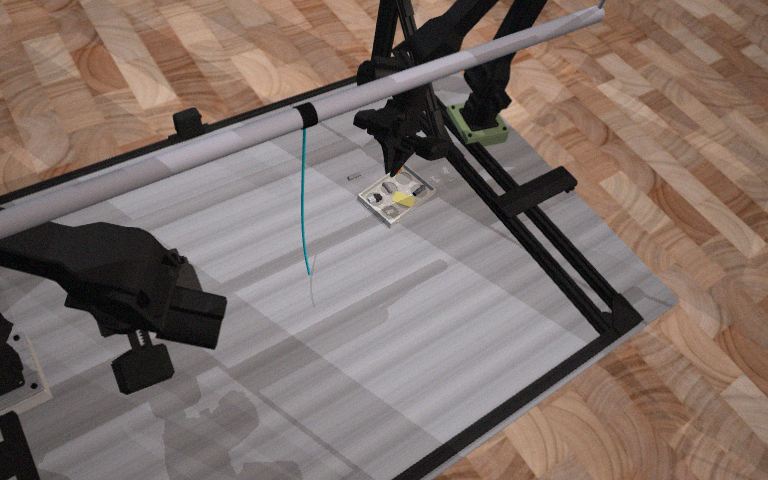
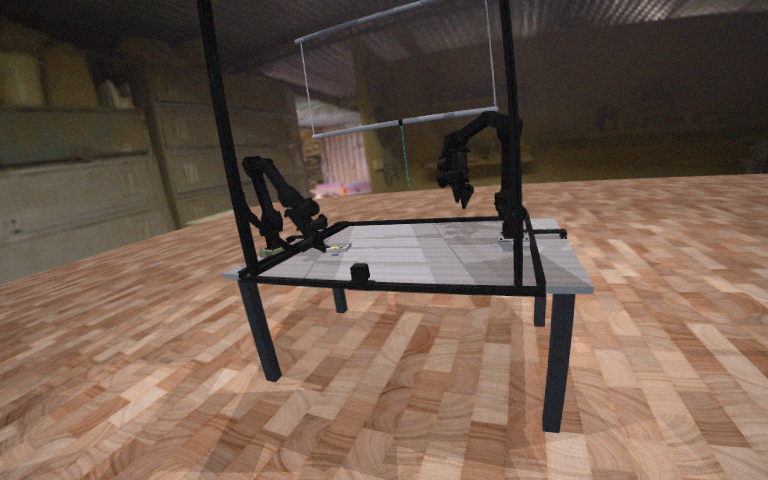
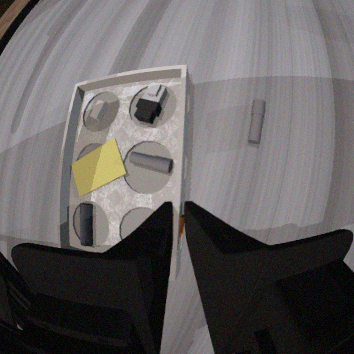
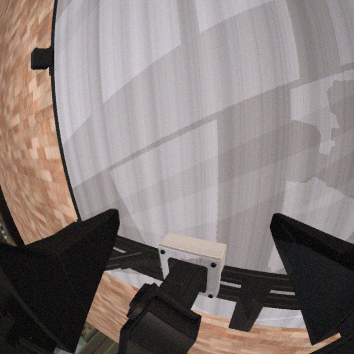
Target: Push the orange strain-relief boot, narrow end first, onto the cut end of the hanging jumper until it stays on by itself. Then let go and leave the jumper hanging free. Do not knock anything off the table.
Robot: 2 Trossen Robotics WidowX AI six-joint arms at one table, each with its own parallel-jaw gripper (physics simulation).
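Places are measured from the left arm's base along level axes (x back, y right, z up), in centimetres.
Where they show: left gripper, fingertip midpoint: (image 1: 390, 175) (image 2: 325, 251) (image 3: 177, 208); right gripper, fingertip midpoint: (image 2: 460, 206) (image 4: 198, 220); left arm's base, origin of the base link: (image 1: 478, 118) (image 2: 274, 247); right arm's base, origin of the base link: (image 2: 513, 236) (image 4: 187, 274).
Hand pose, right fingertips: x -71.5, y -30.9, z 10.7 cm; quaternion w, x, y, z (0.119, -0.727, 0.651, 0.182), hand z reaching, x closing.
Observation:
Each offset is from my right fingertips to the top centre of the thing. "pt": to the spot under its first point.
The orange boot {dx +50.2, dy +23.6, dz -13.0 cm} (image 1: 399, 169) (image 3: 182, 225) lies close against the long wall of the parts tray; a small part shows between my left fingertips, and the rest is hidden. My left gripper (image 1: 391, 173) (image 3: 177, 208) (image 2: 321, 249) is down at the tray's edge, nearly closed, with a narrow gap holding the boot; the grip is partly hidden. The teal jumper {pt dx +22.6, dy -2.7, dz +20.8 cm} (image 1: 303, 198) (image 2: 404, 155) hangs from the rail, its cut end free in the air. My right gripper (image 4: 198, 220) (image 2: 464, 206) is wide open and empty, raised above the table.
The tray {pt dx +43.8, dy +21.1, dz -12.6 cm} (image 3: 184, 110) (image 1: 373, 211) holds a yellow piece {dx +49.2, dy +17.1, dz -13.3 cm} (image 3: 99, 167) (image 1: 403, 199), a grey sleeve {dx +47.1, dy +20.4, dz -12.9 cm} (image 3: 151, 162) and other small parts. A loose grey sleeve {dx +42.1, dy +24.9, dz -13.2 cm} (image 3: 256, 121) (image 1: 353, 176) lies beside it. The grey rail (image 1: 237, 131) (image 2: 351, 129) crosses above the table.

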